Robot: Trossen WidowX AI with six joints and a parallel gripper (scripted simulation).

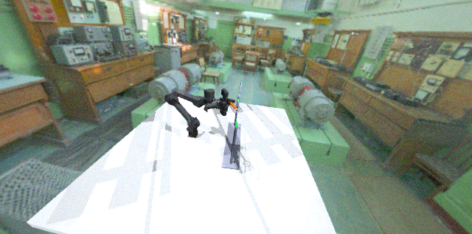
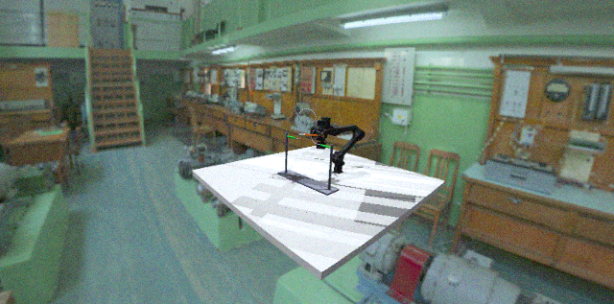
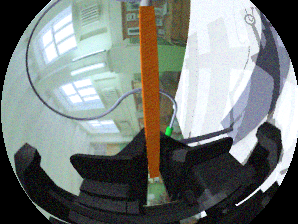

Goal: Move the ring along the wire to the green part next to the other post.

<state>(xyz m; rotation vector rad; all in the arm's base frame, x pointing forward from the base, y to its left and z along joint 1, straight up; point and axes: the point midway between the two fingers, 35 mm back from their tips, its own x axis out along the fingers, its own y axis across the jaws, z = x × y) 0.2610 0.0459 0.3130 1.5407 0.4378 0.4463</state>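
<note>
My gripper tip is 1 cm short of the ring with orange handle and 9 cm to the left of it.
</note>
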